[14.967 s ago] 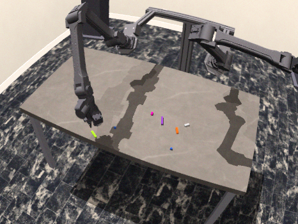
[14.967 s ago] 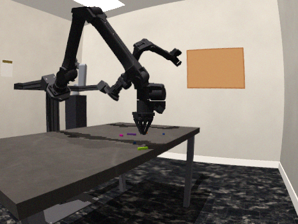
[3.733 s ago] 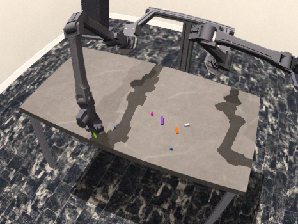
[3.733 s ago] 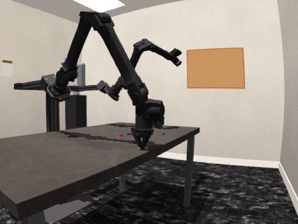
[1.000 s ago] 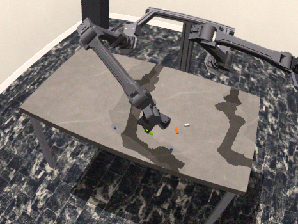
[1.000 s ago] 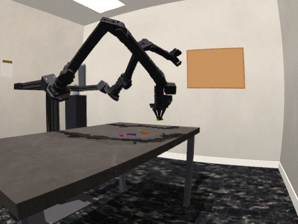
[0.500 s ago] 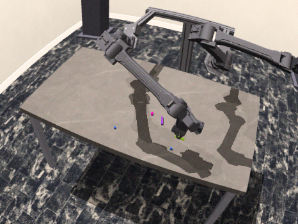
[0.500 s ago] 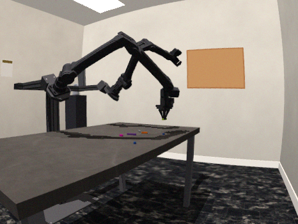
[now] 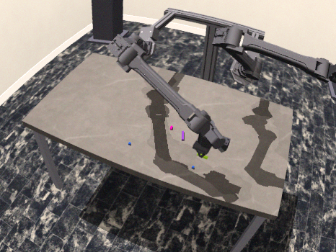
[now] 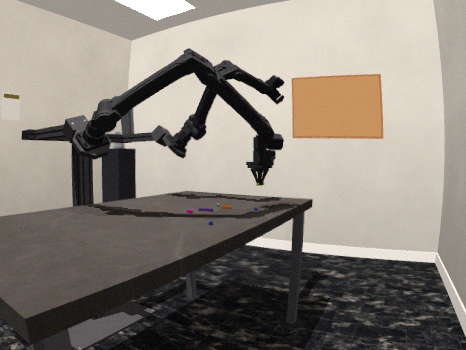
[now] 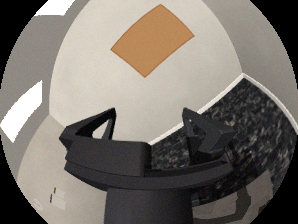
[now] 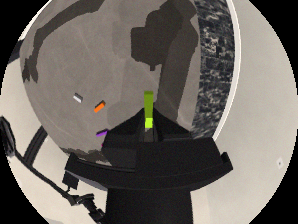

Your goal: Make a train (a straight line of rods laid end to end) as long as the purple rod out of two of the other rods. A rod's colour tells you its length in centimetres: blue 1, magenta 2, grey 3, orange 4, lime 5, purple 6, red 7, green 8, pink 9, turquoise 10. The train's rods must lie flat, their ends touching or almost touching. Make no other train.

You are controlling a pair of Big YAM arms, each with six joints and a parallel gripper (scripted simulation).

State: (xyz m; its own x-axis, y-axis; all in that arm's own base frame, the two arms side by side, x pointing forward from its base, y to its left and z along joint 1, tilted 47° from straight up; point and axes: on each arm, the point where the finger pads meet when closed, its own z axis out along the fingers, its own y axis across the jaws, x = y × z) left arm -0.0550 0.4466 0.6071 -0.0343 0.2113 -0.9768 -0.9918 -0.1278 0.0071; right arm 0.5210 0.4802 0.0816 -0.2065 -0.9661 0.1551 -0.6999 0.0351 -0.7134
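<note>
My right gripper is now 140 mm past the orange rod, 110 mm above it and 30 mm to the left of it. Also, from my right hand: grey rod 200 mm behind, 110 mm below, 20 mm to the left; purple rod 190 mm behind, 130 mm to the right, 110 mm below; lime rod 10 mm to the left.
</note>
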